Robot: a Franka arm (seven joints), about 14 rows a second.
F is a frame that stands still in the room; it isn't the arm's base.
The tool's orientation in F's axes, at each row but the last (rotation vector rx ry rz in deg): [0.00, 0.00, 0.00]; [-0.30, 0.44, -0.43]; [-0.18, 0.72, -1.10]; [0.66, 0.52, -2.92]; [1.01, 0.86, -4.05]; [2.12, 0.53, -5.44]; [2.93, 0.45, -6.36]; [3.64, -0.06, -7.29]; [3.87, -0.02, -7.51]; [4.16, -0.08, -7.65]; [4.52, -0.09, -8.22]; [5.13, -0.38, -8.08]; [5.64, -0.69, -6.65]
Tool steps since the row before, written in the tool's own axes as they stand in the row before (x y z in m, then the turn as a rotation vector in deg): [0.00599, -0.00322, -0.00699, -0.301, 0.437, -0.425]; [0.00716, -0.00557, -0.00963, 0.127, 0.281, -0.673]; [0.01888, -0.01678, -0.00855, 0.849, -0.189, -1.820]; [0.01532, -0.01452, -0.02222, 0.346, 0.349, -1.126]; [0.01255, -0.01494, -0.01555, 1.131, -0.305, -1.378]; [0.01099, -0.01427, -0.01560, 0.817, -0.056, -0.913]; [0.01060, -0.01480, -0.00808, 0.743, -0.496, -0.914]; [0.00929, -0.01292, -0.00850, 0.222, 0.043, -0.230]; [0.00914, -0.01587, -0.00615, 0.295, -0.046, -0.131]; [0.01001, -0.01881, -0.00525, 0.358, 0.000, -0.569]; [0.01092, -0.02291, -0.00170, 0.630, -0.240, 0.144]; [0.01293, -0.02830, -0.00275, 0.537, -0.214, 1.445]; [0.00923, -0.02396, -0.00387, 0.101, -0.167, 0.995]
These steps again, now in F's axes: [0.00599, -0.00322, -0.00699, -0.301, 0.437, -0.425]; [0.00704, -0.00567, -0.00966, 0.124, 0.277, -0.675]; [0.01845, -0.01717, -0.00873, 0.822, -0.211, -1.830]; [0.01436, -0.01502, -0.02252, 0.353, 0.344, -1.125]; [0.01124, -0.01550, -0.01600, 1.087, -0.359, -1.401]; [0.00947, -0.01465, -0.01623, 0.801, -0.099, -0.923]; [0.00885, -0.01545, -0.00893, 0.679, -0.527, -0.946]; [0.00762, -0.01343, -0.00933, 0.227, 0.029, -0.227]; [0.00702, -0.01648, -0.00724, 0.287, -0.075, -0.135]; [0.00745, -0.01955, -0.00663, 0.358, -0.007, -0.569]; [0.00755, -0.02403, -0.00354, 0.588, -0.338, 0.122]; [0.00887, -0.02948, -0.00527, 0.483, -0.415, 1.420]; [0.00648, -0.02438, -0.00616, 0.063, -0.274, 0.974]
